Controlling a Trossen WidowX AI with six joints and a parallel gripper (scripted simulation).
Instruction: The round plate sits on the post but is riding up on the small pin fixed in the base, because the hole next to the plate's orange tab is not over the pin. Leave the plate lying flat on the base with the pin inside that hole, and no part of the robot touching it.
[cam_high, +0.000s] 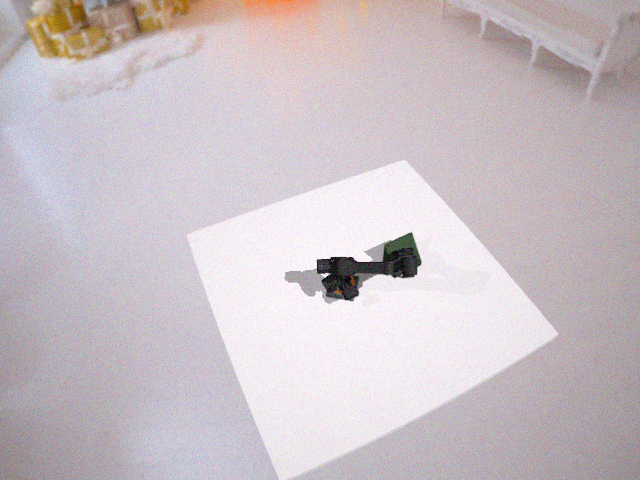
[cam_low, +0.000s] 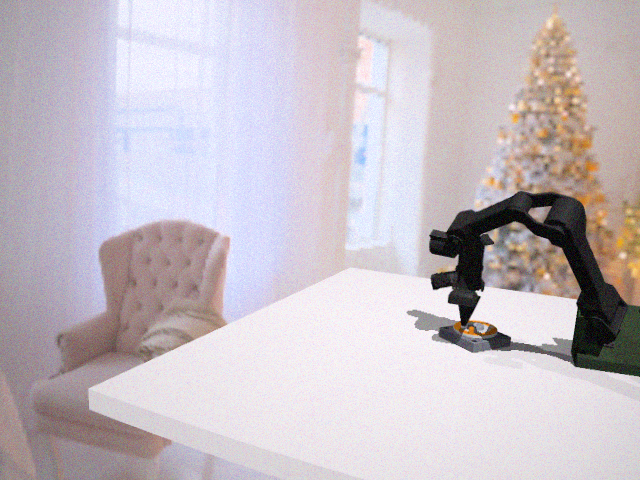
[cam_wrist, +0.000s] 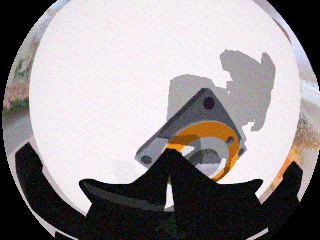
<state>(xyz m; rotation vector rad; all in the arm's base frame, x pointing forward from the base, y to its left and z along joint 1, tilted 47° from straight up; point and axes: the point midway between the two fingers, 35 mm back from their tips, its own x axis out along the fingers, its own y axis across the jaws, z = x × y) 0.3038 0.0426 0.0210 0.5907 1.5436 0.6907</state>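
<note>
The grey square base lies 5 cm to the right of my gripper tip, 2 cm below it and 2 cm behind it.
</note>
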